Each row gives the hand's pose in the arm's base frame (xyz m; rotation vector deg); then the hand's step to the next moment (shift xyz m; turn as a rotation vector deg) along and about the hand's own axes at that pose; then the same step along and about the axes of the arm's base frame.
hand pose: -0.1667 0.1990 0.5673 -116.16 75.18 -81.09
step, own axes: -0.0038 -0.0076 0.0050 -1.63 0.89 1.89
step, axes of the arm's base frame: 0.0078 0.0060 0.0010 1.08 0.48 -2.37
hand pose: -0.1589 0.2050 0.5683 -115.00 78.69 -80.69
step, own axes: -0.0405 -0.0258 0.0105 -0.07 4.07 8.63
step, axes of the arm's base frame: 0.0204 0.0439 -0.0083 5.28 -4.01 -6.87
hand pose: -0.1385 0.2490 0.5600 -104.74 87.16 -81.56
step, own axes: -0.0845 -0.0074 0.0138 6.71 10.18 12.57
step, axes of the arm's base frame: 0.0233 0.0732 -0.0386 4.88 -13.35 -10.22
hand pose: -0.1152 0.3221 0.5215 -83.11 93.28 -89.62
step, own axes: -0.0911 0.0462 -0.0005 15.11 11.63 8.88
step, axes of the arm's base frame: 0.0140 0.0712 -0.0719 -1.72 -19.44 -7.85
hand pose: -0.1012 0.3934 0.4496 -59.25 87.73 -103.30
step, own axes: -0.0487 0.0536 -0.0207 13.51 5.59 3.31
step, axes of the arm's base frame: 0.0060 0.0403 -0.0634 -5.07 -13.87 -2.56
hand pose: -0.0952 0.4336 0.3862 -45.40 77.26 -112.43
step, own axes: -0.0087 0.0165 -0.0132 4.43 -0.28 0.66
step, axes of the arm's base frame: -0.0021 0.0095 -0.0207 -2.32 -3.70 1.03
